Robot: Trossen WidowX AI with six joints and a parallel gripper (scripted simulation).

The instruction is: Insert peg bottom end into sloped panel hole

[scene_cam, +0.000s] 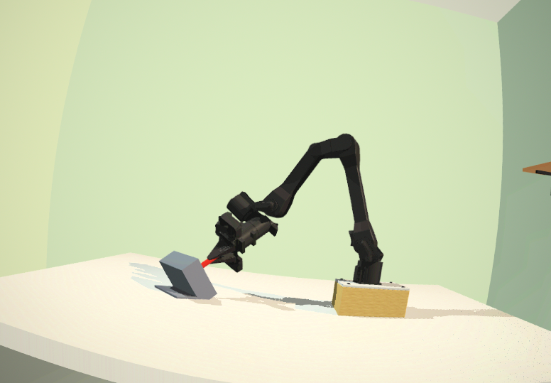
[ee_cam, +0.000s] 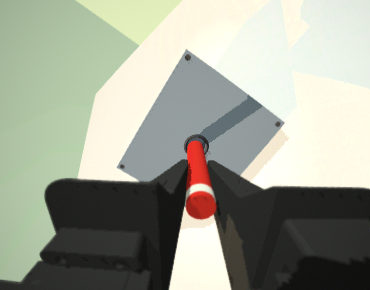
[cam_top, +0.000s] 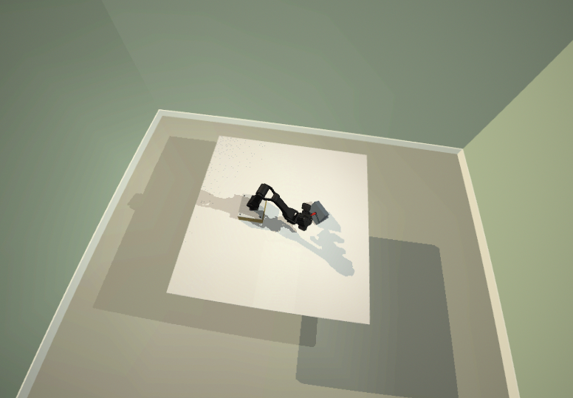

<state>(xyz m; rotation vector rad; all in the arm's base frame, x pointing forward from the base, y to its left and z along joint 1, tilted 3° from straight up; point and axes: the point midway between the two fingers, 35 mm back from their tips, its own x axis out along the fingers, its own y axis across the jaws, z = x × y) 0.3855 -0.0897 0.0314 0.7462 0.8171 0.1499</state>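
Now: the red peg 1 cm to the right of my gripper tip, 1 cm behind it and 1 cm above it. Round my gripper tip: grey sloped panel (5 cm below, 5 cm ahead, 3 cm to the left).
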